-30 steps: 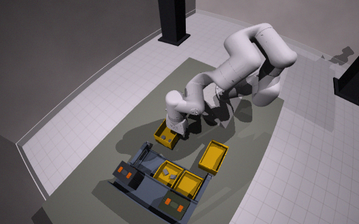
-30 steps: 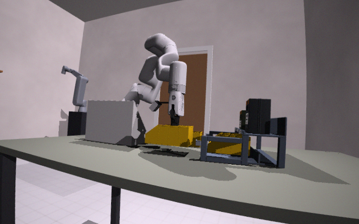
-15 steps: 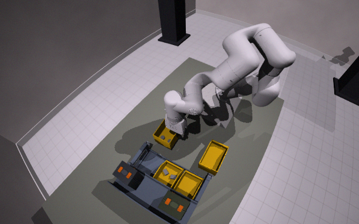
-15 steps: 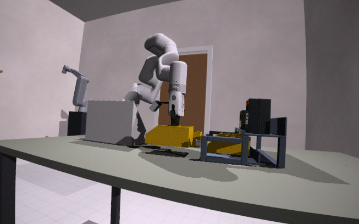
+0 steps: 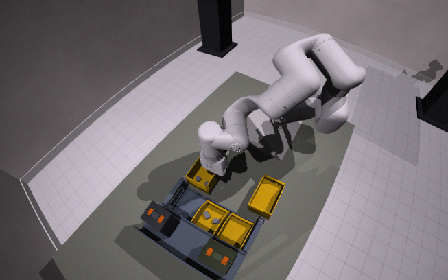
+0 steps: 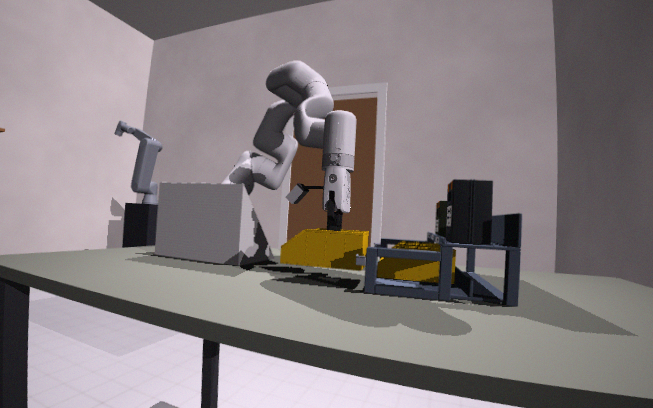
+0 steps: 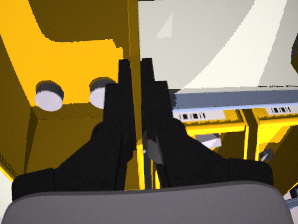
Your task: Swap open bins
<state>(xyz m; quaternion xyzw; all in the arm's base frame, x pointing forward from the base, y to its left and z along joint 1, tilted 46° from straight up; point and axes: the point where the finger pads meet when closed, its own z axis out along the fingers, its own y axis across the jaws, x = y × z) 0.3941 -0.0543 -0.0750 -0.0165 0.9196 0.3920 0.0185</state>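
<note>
Now: hand 90 mm short of the shelf's front bar, 90 mm above it and 70 mm to the right of it. Round my hand: black box 280 mm ahead, 60 mm above, 40 mm to the right.
</note>
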